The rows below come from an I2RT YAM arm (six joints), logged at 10 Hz.
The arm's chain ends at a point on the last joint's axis. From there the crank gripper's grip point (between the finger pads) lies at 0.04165 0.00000 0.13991 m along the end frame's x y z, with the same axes.
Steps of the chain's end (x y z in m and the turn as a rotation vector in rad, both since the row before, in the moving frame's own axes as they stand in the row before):
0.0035 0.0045 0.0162 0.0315 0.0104 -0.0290
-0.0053 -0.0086 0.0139 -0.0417 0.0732 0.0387
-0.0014 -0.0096 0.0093 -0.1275 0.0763 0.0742
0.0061 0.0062 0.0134 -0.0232 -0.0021 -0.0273
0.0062 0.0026 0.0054 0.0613 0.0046 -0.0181
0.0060 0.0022 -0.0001 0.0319 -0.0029 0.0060
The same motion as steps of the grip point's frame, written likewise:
0.0049 -0.0011 0.0157 0.0315 0.0104 -0.0290
0.0047 -0.0010 0.0103 -0.0417 0.0732 0.0387
0.0083 0.0114 0.0044 -0.1275 0.0763 0.0742
0.0058 0.0083 0.0135 -0.0232 -0.0021 -0.0273
0.0068 -0.0067 0.0049 0.0613 0.0046 -0.0181
0.0056 -0.0020 0.0000 0.0319 -0.0029 0.0060

